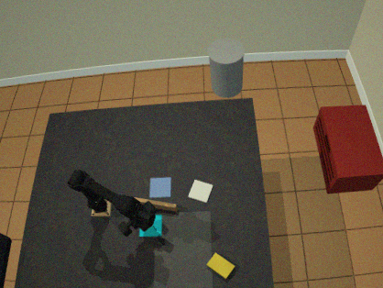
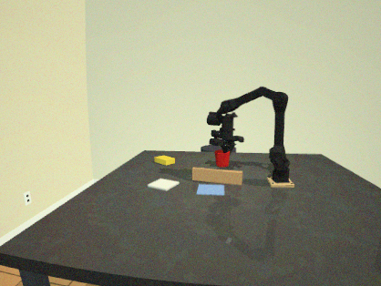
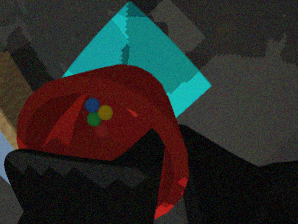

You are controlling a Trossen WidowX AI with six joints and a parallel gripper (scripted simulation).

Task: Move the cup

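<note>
Right now my gripper tip is 3 cm short of the cyan pad, 1 cm to the right of it and 10 cm above it. From my gripper tip the other things lie so: red cup 3 cm ahead, 2 cm to the left; then light blue pad 9 cm ahead, 21 cm to the left, 10 cm below; then wooden bar 6 cm ahead, 11 cm to the left, 7 cm below.
</note>
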